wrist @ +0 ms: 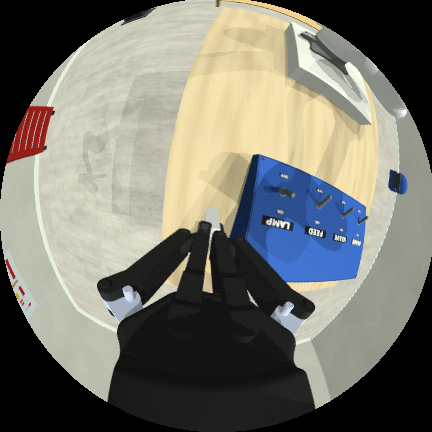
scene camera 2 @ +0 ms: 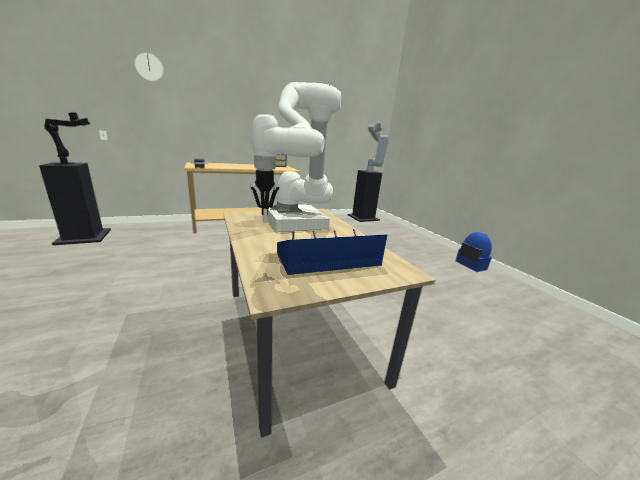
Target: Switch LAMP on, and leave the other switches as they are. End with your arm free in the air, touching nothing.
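The blue switch box stands on the table; its labelled face shows in the wrist view. The LAMP switch lever is the leftmost in both views. In the wrist view its tip points right and slightly toward the ON mark, unlike the levers of FEED, VALVE and the end switch, whose tips slant up toward the OFF side. In the scene view it looks more upright than the others. My gripper is shut and empty, in the air to the left of the box, apart from the levers.
The wooden table carries the white robot base behind the box. A workbench stands beyond. Pedestals with other arms stand left and right. A blue helmet-like object is on the right.
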